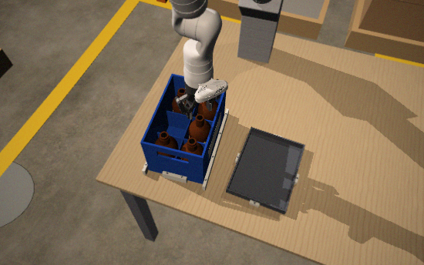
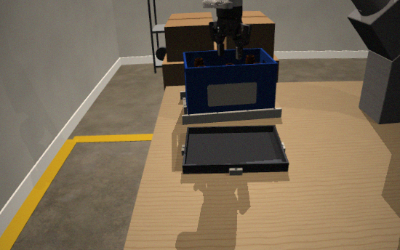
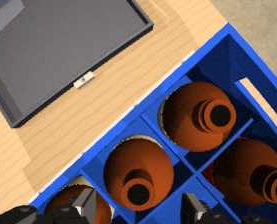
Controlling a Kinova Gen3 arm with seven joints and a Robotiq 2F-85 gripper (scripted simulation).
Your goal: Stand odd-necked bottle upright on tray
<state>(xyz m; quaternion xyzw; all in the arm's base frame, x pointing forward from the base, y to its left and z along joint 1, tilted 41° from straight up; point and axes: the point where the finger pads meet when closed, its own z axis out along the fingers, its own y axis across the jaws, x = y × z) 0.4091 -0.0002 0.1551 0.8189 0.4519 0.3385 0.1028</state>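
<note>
Now: the blue crate 12 cm below my hand, 4 cm to the right of it and 1 cm ahead of it. From my hand the other things lie so: dark grey tray (23 cm to the left, 19 cm below, 4 cm behind).
</note>
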